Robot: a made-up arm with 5 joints.
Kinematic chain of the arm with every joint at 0, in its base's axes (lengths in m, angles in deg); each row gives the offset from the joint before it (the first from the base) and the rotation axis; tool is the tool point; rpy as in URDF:
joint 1: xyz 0 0 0.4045 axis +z
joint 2: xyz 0 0 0 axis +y
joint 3: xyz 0.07 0 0.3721 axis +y
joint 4: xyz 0.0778 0 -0.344 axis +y
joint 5: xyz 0.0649 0 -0.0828 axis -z
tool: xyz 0 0 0 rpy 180 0 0
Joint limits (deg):
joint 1: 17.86..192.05
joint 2: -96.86..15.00
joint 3: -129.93..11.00
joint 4: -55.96..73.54
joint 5: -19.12..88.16
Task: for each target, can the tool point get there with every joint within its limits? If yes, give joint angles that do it. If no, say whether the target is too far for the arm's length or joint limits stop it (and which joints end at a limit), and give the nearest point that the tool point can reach.
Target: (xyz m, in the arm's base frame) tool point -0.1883 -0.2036 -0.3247
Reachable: no: joint limits stop it (at a limit: joint 1, joint 2) | nearest point -0.1865 -0.0398 0.2887 | short by 0.635 m
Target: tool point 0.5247 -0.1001 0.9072
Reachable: yes | joints 169.20 -85.47 -95.37 -15.83 10.72
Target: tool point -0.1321 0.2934 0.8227
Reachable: yes | joints 114.24 -30.38 -50.52 6.98 19.53
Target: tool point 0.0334 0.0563 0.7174
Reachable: yes | joints 59.31 -78.30 -27.28 52.80 47.28
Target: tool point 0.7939 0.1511 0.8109
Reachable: no: too far | nearest point 0.7169 0.1364 0.7715 | short by 0.088 m
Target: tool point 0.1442 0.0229 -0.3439
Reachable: no: joint limits stop it (at a limit: joint 1, joint 2) | nearest point 0.1482 0.0477 0.2880 | short by 0.632 m
